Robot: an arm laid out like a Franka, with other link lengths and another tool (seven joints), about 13 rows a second.
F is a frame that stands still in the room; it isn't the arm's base.
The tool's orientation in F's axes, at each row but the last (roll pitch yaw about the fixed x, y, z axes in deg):
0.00, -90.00, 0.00
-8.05, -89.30, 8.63
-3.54, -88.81, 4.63
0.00, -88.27, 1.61
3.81, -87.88, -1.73
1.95, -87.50, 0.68
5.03, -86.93, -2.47
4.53, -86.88, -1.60
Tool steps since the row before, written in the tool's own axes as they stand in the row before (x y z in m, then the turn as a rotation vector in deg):
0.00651, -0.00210, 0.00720, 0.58, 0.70, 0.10
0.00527, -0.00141, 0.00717, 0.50, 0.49, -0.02
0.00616, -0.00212, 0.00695, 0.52, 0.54, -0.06
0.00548, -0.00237, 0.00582, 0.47, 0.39, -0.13
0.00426, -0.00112, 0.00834, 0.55, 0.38, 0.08
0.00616, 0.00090, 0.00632, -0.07, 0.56, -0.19
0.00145, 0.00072, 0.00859, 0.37, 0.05, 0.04
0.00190, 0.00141, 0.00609, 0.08, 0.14, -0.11
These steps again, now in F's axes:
-0.00720, -0.00210, 0.00651, -0.10, 0.70, 0.58
-0.00709, -0.00147, 0.00536, 0.02, 0.49, 0.50
-0.00678, -0.00224, 0.00631, 0.06, 0.54, 0.52
-0.00558, -0.00253, 0.00565, 0.13, 0.39, 0.47
-0.00813, -0.00143, 0.00456, -0.07, 0.38, 0.55
-0.00608, 0.00061, 0.00643, 0.16, 0.57, -0.08
-0.00852, 0.00033, 0.00191, -0.02, 0.05, 0.37
-0.00604, 0.00109, 0.00223, 0.11, 0.15, 0.07

